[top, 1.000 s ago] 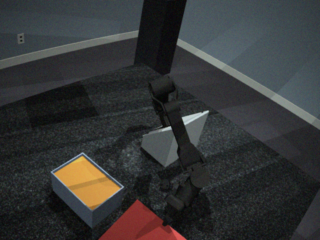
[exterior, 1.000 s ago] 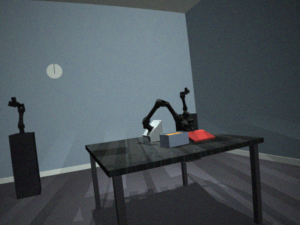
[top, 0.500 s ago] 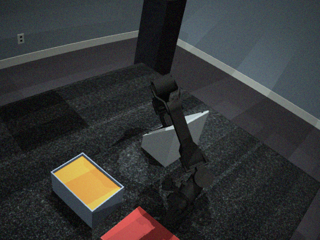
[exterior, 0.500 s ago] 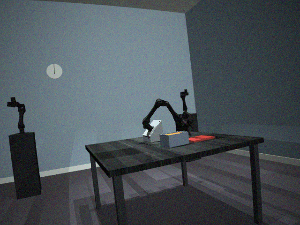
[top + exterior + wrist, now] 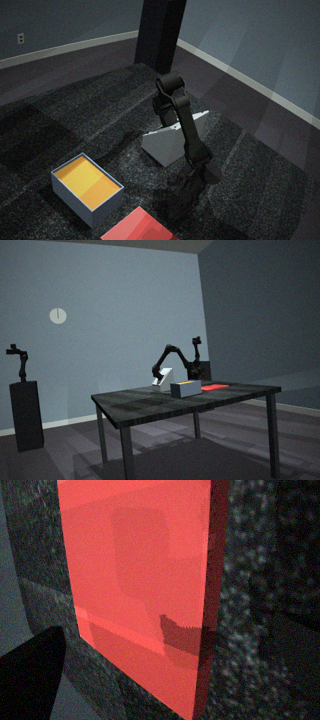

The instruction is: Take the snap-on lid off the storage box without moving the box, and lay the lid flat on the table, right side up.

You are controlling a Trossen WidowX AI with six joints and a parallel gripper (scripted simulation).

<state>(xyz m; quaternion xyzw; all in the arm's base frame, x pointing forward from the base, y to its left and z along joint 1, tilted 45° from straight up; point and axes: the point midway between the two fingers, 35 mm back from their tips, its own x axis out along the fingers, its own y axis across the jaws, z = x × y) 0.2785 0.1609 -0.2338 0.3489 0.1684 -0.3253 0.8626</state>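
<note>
My gripper tip is now 110 mm short of the red lid and 50 mm above it. From my gripper tip the other things lie so: storage box (280 mm to the right, 130 mm ahead, 10 mm below).
</note>
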